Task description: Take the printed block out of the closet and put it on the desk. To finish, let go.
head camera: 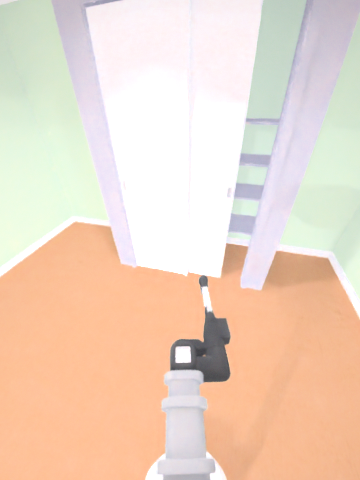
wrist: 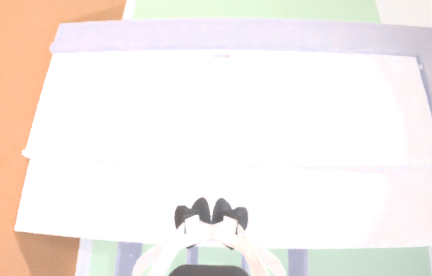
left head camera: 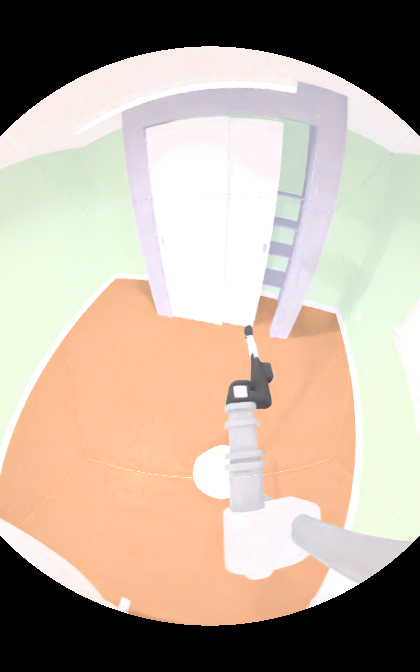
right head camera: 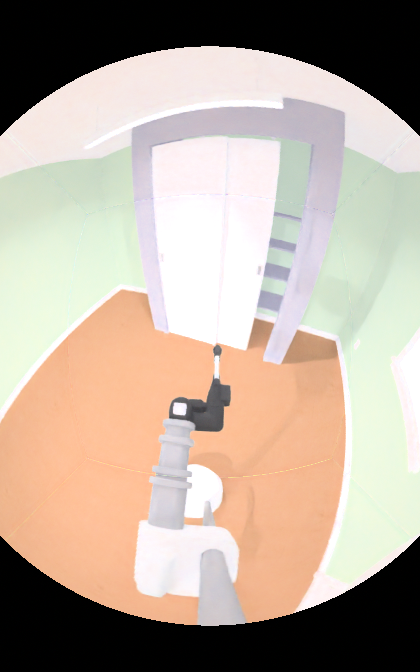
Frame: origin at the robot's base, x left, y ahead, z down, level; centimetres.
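Where they show: gripper, fingertip midpoint: [head camera: 202,278] [wrist: 211,212].
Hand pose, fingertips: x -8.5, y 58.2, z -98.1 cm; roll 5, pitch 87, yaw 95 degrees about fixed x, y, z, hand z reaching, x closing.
Observation:
Each offset is from my fingertips to the top centre of the thing. "spot": to the spot under its first point. Level surfaces: height alone.
The closet is a tall pale lilac frame [head camera: 292,150] [left head camera: 325,165] [right head camera: 325,175] [wrist: 200,36] with two white sliding doors @[spot: dx +22.3, dy +100.5, dz -8.4 cm] [head camera: 160,175] [left head camera: 200,225] [right head camera: 195,250] [wrist: 225,110]. The doors cover its left and middle; a narrow opening at the right shows several shelves [head camera: 248,191] [left head camera: 281,249] [right head camera: 276,272]. My gripper [head camera: 203,281] [left head camera: 248,330] [right head camera: 217,350] [wrist: 211,212] points toward the doors, some way in front of them. Its two dark fingertips are almost together, with nothing visible between them. The printed block and the desk do not show in these views.
A small recessed handle @[spot: dx -32.8, dy +90.4, dz +2.9 cm] [head camera: 230,192] [left head camera: 264,248] [right head camera: 259,270] is near the right door's right edge; another handle [left head camera: 162,241] [right head camera: 161,257] [wrist: 222,56] is at the left door's far edge. Orange floor @[dz +100.9 cm] [head camera: 90,350] lies around the arm. Green walls [head camera: 30,125] stand at both sides.

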